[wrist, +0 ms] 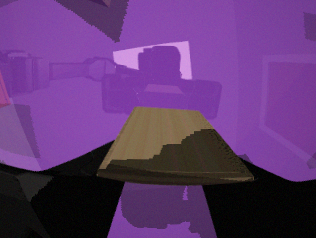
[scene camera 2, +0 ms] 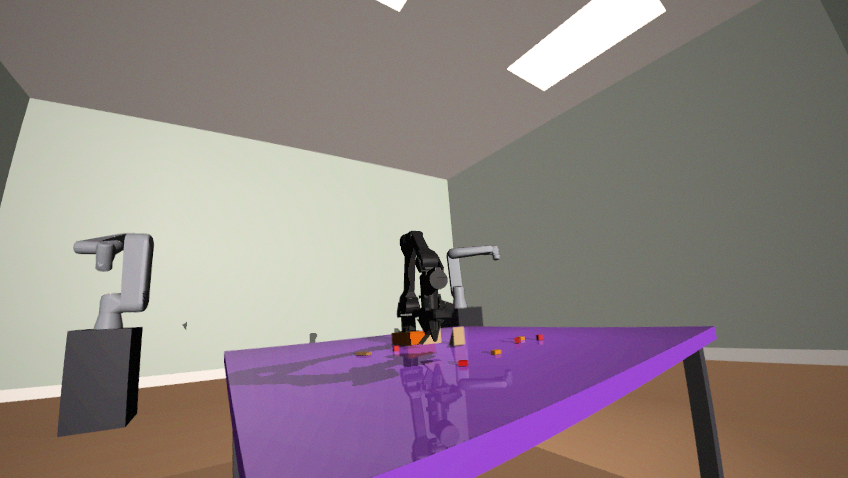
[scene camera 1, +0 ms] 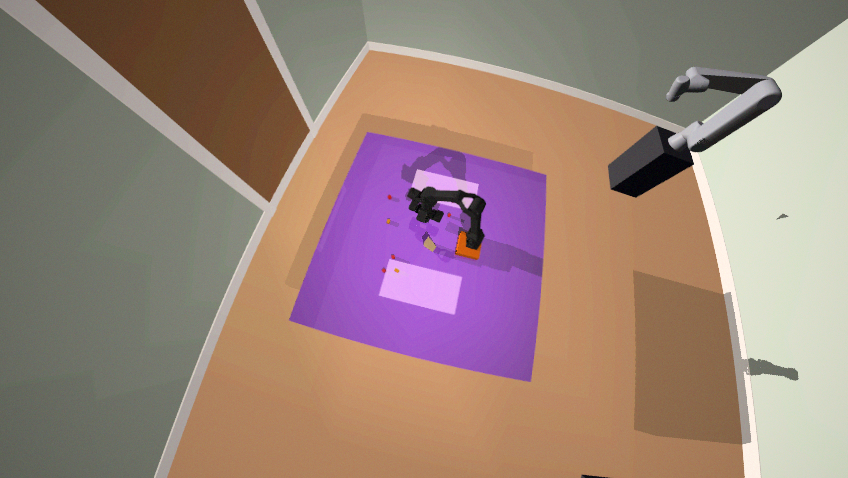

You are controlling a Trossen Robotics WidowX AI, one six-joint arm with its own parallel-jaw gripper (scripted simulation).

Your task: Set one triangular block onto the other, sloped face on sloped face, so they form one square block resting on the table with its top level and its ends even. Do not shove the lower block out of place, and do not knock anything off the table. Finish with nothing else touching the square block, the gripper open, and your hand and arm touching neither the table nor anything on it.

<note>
My gripper [scene camera 2: 432, 340] carries a tan triangular block [wrist: 162, 146].
My gripper also shows in the wrist view [wrist: 164, 142].
</note>
